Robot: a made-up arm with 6 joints. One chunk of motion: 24 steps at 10 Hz.
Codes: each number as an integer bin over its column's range. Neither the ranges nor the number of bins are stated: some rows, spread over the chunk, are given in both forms.
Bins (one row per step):
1: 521 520 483 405 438 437
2: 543 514 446 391 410 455
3: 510 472 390 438 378 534
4: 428 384 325 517 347 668
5: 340 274 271 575 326 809
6: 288 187 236 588 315 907
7: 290 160 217 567 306 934
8: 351 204 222 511 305 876
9: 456 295 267 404 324 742
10: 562 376 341 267 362 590
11: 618 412 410 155 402 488
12: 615 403 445 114 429 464
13: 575 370 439 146 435 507
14: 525 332 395 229 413 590
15: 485 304 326 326 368 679
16: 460 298 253 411 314 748
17: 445 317 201 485 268 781
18: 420 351 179 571 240 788
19: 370 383 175 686 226 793
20: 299 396 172 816 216 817
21: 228 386 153 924 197 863
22: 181 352 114 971 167 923
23: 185 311 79 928 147 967
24: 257 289 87 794 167 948
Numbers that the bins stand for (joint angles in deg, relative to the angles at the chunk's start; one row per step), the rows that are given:
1: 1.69 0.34 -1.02 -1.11 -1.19 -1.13
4: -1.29 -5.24 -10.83 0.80 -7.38 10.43
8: -3.76 -12.63 -17.22 0.70 -10.24 20.84
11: 4.80 -4.09 -5.55 -5.36 -3.64 1.42
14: 1.82 -7.37 -6.49 -4.10 -2.89 6.53
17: -0.75 -7.99 -18.53 0.25 -12.76 16.09
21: -7.70 -5.16 -21.50 7.72 -17.59 20.19
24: -6.77 -9.14 -25.60 5.51 -19.63 24.45
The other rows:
2: 2.39 0.10 -3.32 -1.35 -3.09 -0.23
3: 1.34 -1.63 -6.80 -0.55 -5.27 3.73
5: -4.11 -9.75 -14.18 1.78 -8.81 17.49
6: -5.77 -13.33 -16.35 2.01 -9.56 22.40
7: -5.71 -14.43 -17.53 1.65 -10.17 23.75
9: -0.39 -8.89 -14.43 -1.13 -8.95 14.14
10: 3.00 -5.57 -9.84 -3.46 -6.36 6.53
12: 4.70 -4.46 -3.38 -6.06 -1.80 0.22
13: 3.42 -5.81 -3.75 -5.52 -1.39 2.38
15: 0.54 -8.52 -10.77 -2.45 -5.95 10.98
16: -0.27 -8.77 -15.30 -1.01 -9.63 14.44
18: -1.55 -6.59 -19.89 1.72 -14.66 16.44
19: -3.15 -5.28 -20.14 3.67 -15.62 16.69
20: -5.42 -4.75 -20.33 5.89 -16.30 17.89
22: -9.20 -6.55 -23.92 8.52 -19.63 23.20
23: -9.07 -8.24 -26.10 7.79 -20.99 25.40

